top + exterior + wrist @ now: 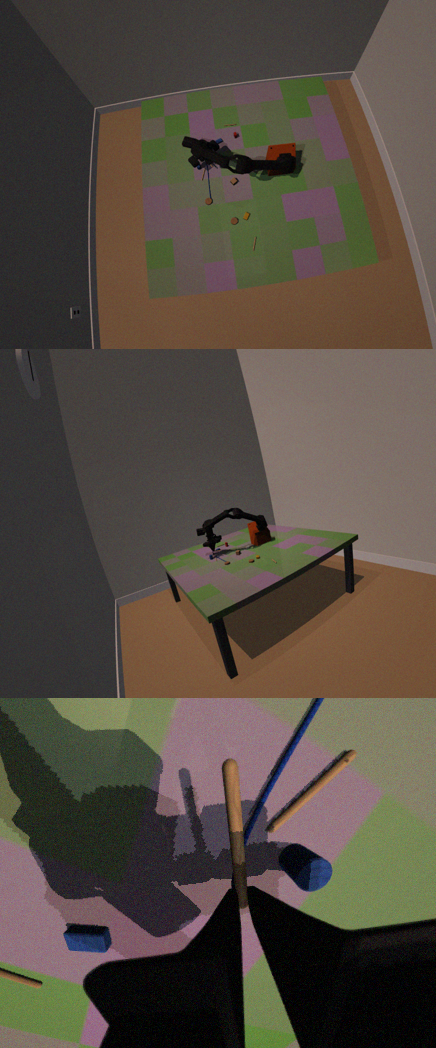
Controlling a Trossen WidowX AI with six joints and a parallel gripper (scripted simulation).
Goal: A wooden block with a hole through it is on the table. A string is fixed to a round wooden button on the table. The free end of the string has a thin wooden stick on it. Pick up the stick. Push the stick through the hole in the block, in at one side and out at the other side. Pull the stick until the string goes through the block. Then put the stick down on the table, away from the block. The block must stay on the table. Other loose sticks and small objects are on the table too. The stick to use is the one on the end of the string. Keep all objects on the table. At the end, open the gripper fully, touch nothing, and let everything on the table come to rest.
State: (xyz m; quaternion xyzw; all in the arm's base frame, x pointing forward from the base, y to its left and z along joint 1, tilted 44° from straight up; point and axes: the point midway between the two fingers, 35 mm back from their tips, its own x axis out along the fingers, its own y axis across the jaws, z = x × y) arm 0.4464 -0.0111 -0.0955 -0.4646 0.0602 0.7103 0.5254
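Right now the wooden block is 15 cm behind my gripper tip, 14 cm to the left of it and 4 cm below it. Also, from my gripper tip: blue block 9 cm behind, 14 cm to the right, 5 cm below; thin wooden stick 1 cm behind, 1 cm to the left; blue cylinder 4 cm ahead, 3 cm to the left, 3 cm below.
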